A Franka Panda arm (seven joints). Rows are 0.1 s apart.
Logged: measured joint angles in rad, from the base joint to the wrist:
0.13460, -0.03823, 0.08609, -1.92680, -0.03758, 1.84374, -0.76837
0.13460, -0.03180, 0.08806, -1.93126, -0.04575, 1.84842, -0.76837
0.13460, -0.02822, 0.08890, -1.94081, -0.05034, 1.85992, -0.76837
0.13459, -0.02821, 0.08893, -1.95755, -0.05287, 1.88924, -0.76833
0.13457, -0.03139, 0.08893, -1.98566, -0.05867, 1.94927, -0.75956
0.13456, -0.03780, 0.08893, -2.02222, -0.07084, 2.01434, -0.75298
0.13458, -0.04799, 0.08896, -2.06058, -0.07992, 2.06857, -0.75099
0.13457, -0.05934, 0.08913, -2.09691, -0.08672, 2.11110, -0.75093
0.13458, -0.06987, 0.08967, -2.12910, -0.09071, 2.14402, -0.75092
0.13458, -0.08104, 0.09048, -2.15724, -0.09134, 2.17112, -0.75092
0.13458, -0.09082, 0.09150, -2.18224, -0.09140, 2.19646, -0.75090
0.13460, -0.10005, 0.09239, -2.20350, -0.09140, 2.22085, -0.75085
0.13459, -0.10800, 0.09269, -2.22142, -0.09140, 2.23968, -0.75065
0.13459, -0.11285, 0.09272, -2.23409, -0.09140, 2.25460, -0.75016
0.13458, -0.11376, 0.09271, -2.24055, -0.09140, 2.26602, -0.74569
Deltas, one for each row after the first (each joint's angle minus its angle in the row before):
0.00000, 0.00643, 0.00197, -0.00446, -0.00817, 0.00468, 0.00000
0.00000, 0.00358, 0.00084, -0.00955, -0.00459, 0.01150, 0.00000
-0.00001, 0.00001, 0.00003, -0.01674, -0.00253, 0.02932, 0.00004
-0.00002, -0.00318, 0.00000, -0.02811, -0.00580, 0.06003, 0.00877
-0.00001, -0.00641, 0.00000, -0.03656, -0.01217, 0.06507, 0.00658
0.00002, -0.01019, 0.00003, -0.03836, -0.00908, 0.05423, 0.00199
-0.00001, -0.01135, 0.00017, -0.03633, -0.00680, 0.04253, 0.00006
0.00001, -0.01053, 0.00054, -0.03219, -0.00399, 0.03292, 0.00001
0.00000, -0.01117, 0.00081, -0.02814, -0.00063, 0.02710, 0.00000
0.00000, -0.00978, 0.00102, -0.02500, -0.00006, 0.02534, 0.00002
0.00002, -0.00923, 0.00089, -0.02126, 0.00000, 0.02439, 0.00005
-0.00001, -0.00795, 0.00030, -0.01792, 0.00000, 0.01883, 0.00020
0.00000, -0.00485, 0.00003, -0.01267, 0.00000, 0.01492, 0.00049
-0.00001, -0.00091, -0.00001, -0.00646, 0.00000, 0.01142, 0.00447

